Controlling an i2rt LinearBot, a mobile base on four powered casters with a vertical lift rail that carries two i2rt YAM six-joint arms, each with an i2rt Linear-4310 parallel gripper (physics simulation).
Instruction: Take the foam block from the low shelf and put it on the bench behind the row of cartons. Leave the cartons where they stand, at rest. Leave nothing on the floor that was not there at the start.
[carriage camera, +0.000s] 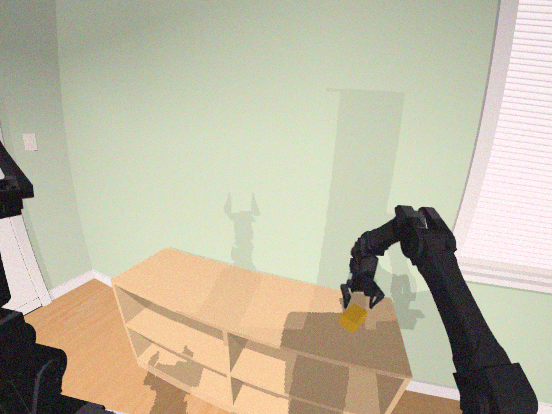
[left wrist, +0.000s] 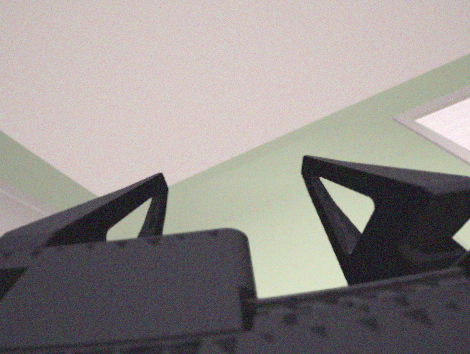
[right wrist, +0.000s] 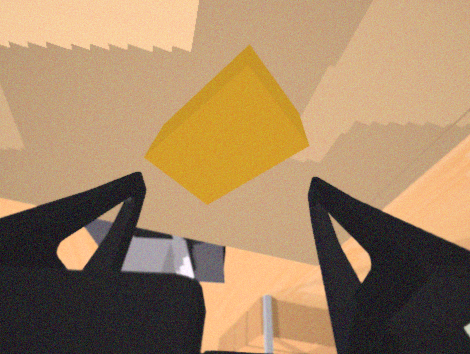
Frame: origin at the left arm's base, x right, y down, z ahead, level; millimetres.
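Seen in the pictures: left gripper, fingertip midpoint: (left wrist: 234, 172); right gripper, fingertip midpoint: (carriage camera: 357, 308) (right wrist: 225, 183).
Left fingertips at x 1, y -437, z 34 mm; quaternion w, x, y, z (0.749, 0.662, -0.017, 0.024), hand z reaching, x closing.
Note:
A point is followed by its place in that frame.
A yellow foam block (carriage camera: 353, 318) {x 631, y 145, z 435 mm} (right wrist: 227, 135) {x 647, y 144, z 475 mm} lies on top of the low wooden shelf (carriage camera: 200, 285) {x 24, y 189, z 626 mm}, near its right end. My right gripper (carriage camera: 362, 302) {x 648, y 119, z 459 mm} (right wrist: 225, 183) {x 648, y 119, z 459 mm} is open, pointing down above the block; in the right wrist view the block shows ahead of the two fingertips, with nothing between them. The height of the gap is hard to tell. My left gripper (left wrist: 234, 172) {x 1, y -437, z 34 mm} is open and empty, pointing up toward the ceiling and wall; its fingers do not show in the carriage camera. The bench and the cartons do not show in these views.
The green wall (carriage camera: 200, 125) {x -47, y -490, z 898 mm} stands close behind the shelf, with a window blind (carriage camera: 515, 175) {x 1195, y -400, z 509 mm} at the right. The shelf's front has open compartments. Part of the left arm (carriage camera: 30, 360) {x 26, y -145, z 15 mm} shows at the lower left. The robot's grey base (right wrist: 155, 255) {x 365, y 414, z -169 mm} shows in the right wrist view.

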